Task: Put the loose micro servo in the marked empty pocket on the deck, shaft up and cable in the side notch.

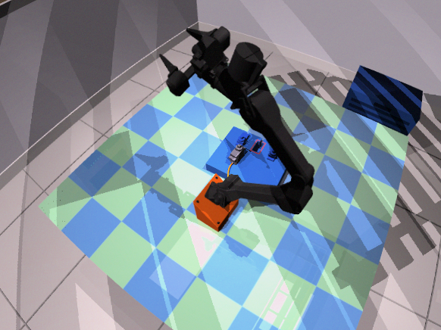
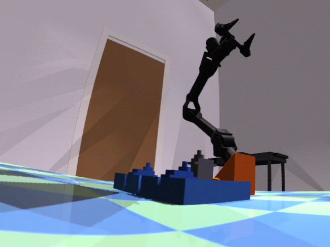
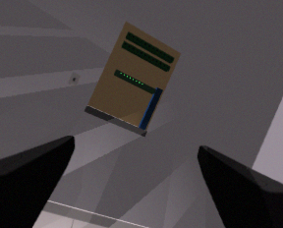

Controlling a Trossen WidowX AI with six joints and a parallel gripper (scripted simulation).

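My gripper tip is now 61 cm above the blue deck, 17 cm to the left of it and 13 cm short of it.
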